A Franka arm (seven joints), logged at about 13 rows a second.
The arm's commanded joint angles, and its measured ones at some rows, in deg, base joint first. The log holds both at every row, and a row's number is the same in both.
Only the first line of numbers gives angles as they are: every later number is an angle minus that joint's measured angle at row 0.
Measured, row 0:
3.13 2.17 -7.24 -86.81 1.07 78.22 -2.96
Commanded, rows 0 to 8:
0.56 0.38 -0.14 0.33 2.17 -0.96 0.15
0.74 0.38 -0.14 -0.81 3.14 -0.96 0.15
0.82 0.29 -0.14 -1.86 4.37 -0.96 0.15
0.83 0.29 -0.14 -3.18 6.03 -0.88 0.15
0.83 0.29 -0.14 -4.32 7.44 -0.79 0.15
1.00 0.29 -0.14 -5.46 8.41 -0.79 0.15
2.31 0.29 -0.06 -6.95 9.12 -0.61 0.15
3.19 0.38 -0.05 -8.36 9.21 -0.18 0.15
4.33 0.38 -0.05 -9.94 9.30 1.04 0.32
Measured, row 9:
2.28 1.15 0.11 -6.65 8.28 -0.49 0.01
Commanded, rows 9 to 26:
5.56 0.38 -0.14 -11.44 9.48 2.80 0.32
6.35 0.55 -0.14 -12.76 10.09 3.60 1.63
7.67 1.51 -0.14 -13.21 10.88 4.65 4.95
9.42 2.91 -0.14 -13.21 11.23 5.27 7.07
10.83 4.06 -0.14 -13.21 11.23 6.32 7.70
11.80 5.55 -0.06 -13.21 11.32 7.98 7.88
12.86 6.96 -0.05 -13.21 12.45 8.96 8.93
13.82 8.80 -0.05 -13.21 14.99 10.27 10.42
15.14 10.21 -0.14 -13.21 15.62 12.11 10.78
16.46 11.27 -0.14 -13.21 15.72 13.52 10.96
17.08 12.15 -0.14 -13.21 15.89 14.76 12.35
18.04 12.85 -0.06 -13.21 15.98 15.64 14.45
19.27 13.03 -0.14 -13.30 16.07 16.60 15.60
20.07 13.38 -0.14 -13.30 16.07 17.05 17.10
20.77 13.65 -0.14 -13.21 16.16 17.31 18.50
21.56 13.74 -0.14 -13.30 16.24 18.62 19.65
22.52 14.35 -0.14 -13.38 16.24 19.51 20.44
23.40 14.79 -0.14 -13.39 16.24 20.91 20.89
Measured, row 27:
21.65 13.85 0.43 -13.44 14.99 19.02 19.25
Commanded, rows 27 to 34:
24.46 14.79 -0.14 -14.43 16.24 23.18 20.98
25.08 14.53 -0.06 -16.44 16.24 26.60 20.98
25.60 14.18 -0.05 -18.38 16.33 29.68 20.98
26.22 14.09 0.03 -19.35 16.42 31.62 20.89
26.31 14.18 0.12 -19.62 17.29 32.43 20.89
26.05 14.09 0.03 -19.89 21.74 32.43 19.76
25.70 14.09 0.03 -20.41 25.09 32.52 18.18
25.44 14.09 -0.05 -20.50 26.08 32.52 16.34
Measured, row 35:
25.88 15.11 0.29 -19.04 22.41 31.78 19.28
